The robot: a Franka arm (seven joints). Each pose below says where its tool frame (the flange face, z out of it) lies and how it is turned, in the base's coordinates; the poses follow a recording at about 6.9 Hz.
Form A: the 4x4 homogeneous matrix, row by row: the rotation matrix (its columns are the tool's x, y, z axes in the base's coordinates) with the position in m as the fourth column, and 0 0 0 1 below. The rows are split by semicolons.
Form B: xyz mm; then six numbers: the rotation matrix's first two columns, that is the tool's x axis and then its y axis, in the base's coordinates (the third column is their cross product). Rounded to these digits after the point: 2 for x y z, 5 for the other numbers.
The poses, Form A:
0.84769 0.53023 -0.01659 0.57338; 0.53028 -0.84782 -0.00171 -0.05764; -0.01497 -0.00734 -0.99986 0.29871; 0 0 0 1
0.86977 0.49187 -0.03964 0.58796; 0.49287 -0.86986 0.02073 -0.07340; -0.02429 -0.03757 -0.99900 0.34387; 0 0 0 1
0.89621 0.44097 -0.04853 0.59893; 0.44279 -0.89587 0.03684 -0.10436; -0.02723 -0.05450 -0.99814 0.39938; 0 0 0 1
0.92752 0.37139 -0.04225 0.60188; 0.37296 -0.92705 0.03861 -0.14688; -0.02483 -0.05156 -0.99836 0.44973; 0 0 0 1
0.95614 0.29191 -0.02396 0.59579; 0.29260 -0.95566 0.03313 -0.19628; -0.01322 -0.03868 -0.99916 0.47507; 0 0 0 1
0.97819 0.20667 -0.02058 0.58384; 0.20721 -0.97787 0.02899 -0.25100; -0.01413 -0.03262 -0.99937 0.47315; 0 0 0 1
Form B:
573.38 -57.64 298.71 0.84769 0.53028 -0.01497 0.53023 -0.84782 -0.00734
587.96 -73.40 343.87 0.86977 0.49287 -0.02429 0.49187 -0.86986 -0.03757
598.93 -104.36 399.38 0.89621 0.44279 -0.02723 0.44097 -0.89587 -0.05450
601.88 -146.88 449.73 0.92752 0.37296 -0.02483 0.37139 -0.92705 -0.05156
595.79 -196.28 475.07 0.95614 0.29260 -0.01322 0.29191 -0.95566 -0.03868
583.84 -251.00 473.15 0.97819 0.20721 -0.01413 0.20667 -0.97787 -0.03262

